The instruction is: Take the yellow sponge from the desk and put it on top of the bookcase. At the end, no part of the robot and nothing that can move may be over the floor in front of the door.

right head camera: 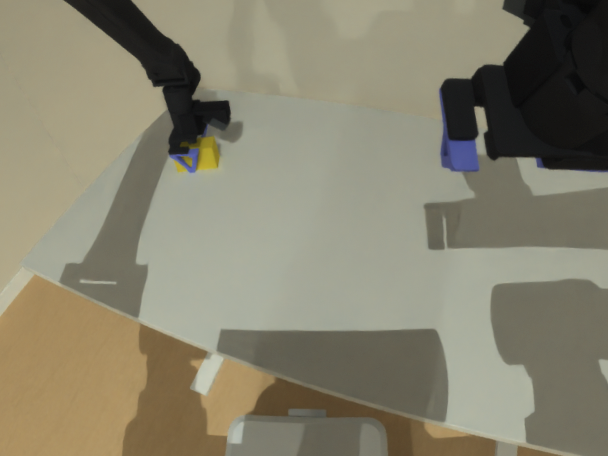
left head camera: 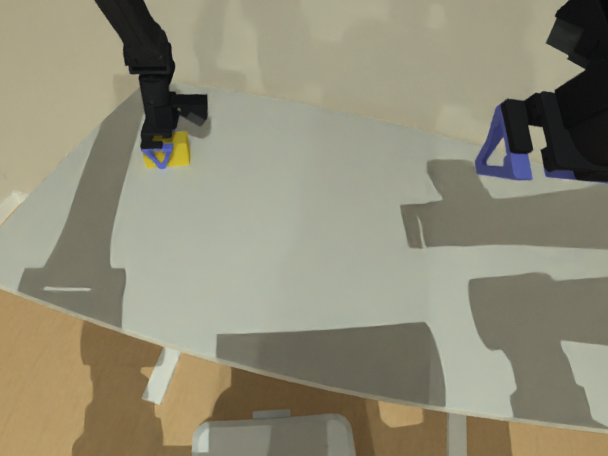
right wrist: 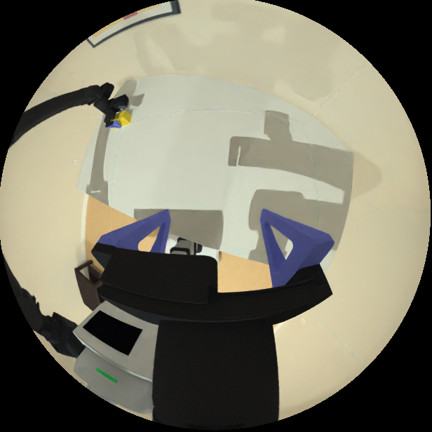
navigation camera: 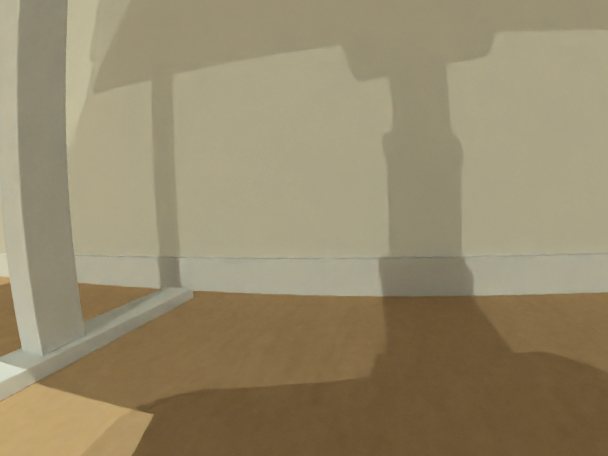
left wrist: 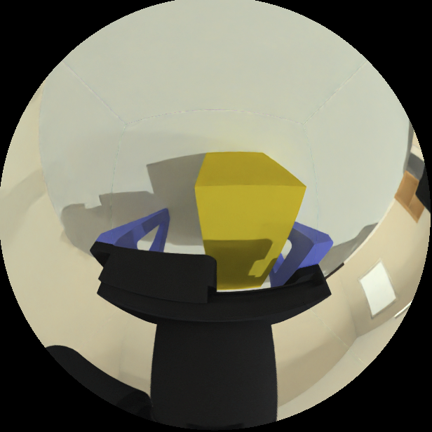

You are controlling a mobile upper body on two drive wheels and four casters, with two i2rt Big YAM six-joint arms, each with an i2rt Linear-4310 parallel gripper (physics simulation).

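Frame: origin at the left arm's base, x left, y back, z up, level; metres.
Where they show: left gripper, fingertip midpoint: (right head camera: pixel 196 159) (left head camera: pixel 165 155); right gripper, fingertip midpoint: (right head camera: pixel 491 160) (left head camera: pixel 512 169).
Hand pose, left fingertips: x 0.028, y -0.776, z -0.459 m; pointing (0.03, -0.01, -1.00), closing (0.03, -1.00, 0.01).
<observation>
Each offset is from my left fingertips to the top centre of the thing. "pt": to the spot under its first point. Level surfaces: height alone.
The yellow sponge {dx -0.011, dy +0.019, dz +0.061 m} (left head camera: pixel 180 150) (right head camera: pixel 208 154) (left wrist: pixel 245 212) (right wrist: pixel 125 118) is on the grey-white desk {dz -0.001 m} (left head camera: pixel 300 225) (right head camera: pixel 310 225) (left wrist: pixel 215 75) (right wrist: pixel 185 175), near its far left corner. My left gripper (left head camera: pixel 162 152) (right head camera: pixel 196 151) (left wrist: pixel 214 213) is open at the sponge. In the left wrist view the sponge stands off-centre to the right and covers the tip of the right-hand blue finger. Whether that finger touches it cannot be told. My right gripper (left head camera: pixel 542 170) (right head camera: pixel 515 162) (right wrist: pixel 215 213) is open and empty, raised above the desk's right part. The bookcase and the door are not recognisable in these views.
A beige wall (left head camera: pixel 350 60) (right head camera: pixel 350 55) runs along the desk's back edge. A grey rounded body (left head camera: pixel 275 437) (right head camera: pixel 307 440) is at the front edge. A dark brown open container (right wrist: pixel 90 290) stands left of it. A white desk leg {pt dx +0.084, dy +0.002, dz -0.667 m} (navigation camera: pixel 50 175) stands at the left in the navigation view.
</observation>
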